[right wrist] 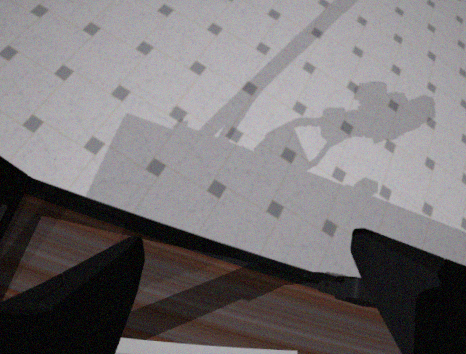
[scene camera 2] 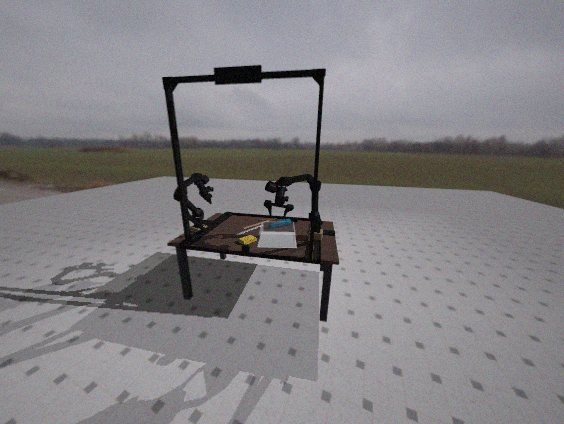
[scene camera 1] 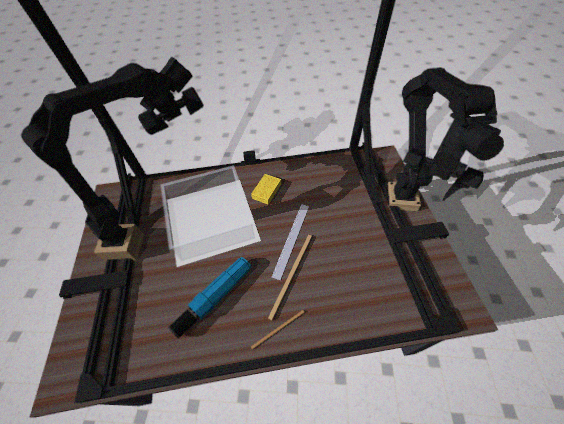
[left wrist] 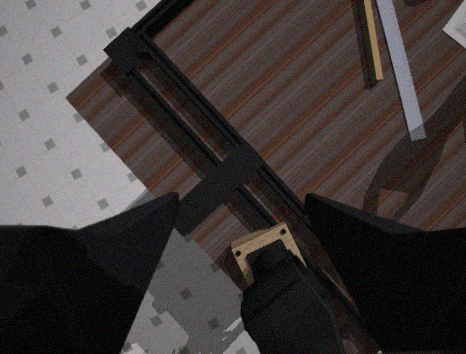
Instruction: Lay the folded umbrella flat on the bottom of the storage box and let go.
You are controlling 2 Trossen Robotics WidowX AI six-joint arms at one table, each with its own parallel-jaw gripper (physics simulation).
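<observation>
The folded umbrella (scene camera 1: 220, 288) (scene camera 2: 280, 223), blue with a black handle, lies diagonally on the table, outside the box. The clear-walled storage box (scene camera 1: 212, 210) (scene camera 2: 277, 240) has a white bottom and stands upright, behind the umbrella in scene camera 1. A corner of the box (left wrist: 457, 31) shows in the left wrist view, and an edge (right wrist: 200, 346) in the right wrist view. My right gripper (scene camera 1: 172, 112) (scene camera 2: 279, 212) (right wrist: 248, 244) is open and empty, high above the table. My left gripper (left wrist: 242, 199) is open and empty, raised over the left arm's mount side, far from the umbrella.
A yellow block (scene camera 1: 266, 189) (scene camera 2: 247, 240) lies beside the box. A pale flat strip (scene camera 1: 290, 243) (left wrist: 402, 75), a wooden stick (scene camera 1: 291, 277) (left wrist: 374, 40) and a thin short stick (scene camera 1: 278, 329) lie right of the umbrella in scene camera 1. Black rails (scene camera 1: 262, 359) edge the table.
</observation>
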